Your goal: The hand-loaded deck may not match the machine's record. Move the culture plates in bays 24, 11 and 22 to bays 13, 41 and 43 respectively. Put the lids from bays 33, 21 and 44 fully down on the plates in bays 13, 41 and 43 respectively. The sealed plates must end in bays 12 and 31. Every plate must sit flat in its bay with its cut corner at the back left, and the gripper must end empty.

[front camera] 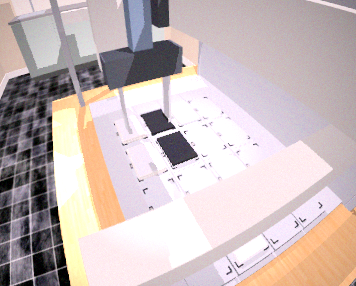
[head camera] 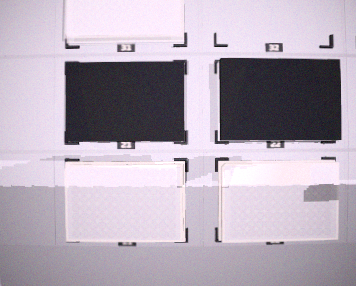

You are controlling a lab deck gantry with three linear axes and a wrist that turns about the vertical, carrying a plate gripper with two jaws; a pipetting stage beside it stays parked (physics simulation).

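Places are measured from the robot's base along level axes (x left, y back, z up), in metres.
Pixels of known places: gripper, fingertip midpoint: [front camera: 148, 123]; robot's base, link origin: [front camera: 114, 123] [head camera: 69, 238].
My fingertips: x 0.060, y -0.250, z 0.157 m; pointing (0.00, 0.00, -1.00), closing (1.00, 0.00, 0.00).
For each thing: its top centre in the pictures, then the offset to it from my fingertips. "spot": a spot on its surface instead.
- clear plate with wells, top centre: [head camera: 123, 203] [front camera: 129, 127] dz -0.143, dx -0.017, dy +0.186 m
- Bay 32's label, surface spot: [head camera: 273, 47] spot: dz -0.157, dx +0.151, dy +0.022 m
My gripper [front camera: 148, 126] is open, its two jaws wide apart with nothing held, reaching down around the black piece in bay 21 in the front view. That black piece [front camera: 156, 121] [head camera: 125, 101] lies flat between the bay marks. Another black piece [front camera: 177, 148] [head camera: 280, 99] covers bay 22, a pale edge showing beneath it. A clear plate with wells [front camera: 138, 134] [head camera: 124, 205] lies in bay 11, and a similar one [front camera: 142, 158] [head camera: 280, 215] in bay 12. A white piece [head camera: 125, 17] shows partly in bay 31. The jaws do not show in the head view.
A long pale beam [front camera: 200, 220] crosses the front of the deck and hides part of it. A white piece [front camera: 250, 247] sits in a bay in front of it. Bay 32's label [head camera: 273, 47] and corner marks show. A grey post [front camera: 67, 55] stands at the left.
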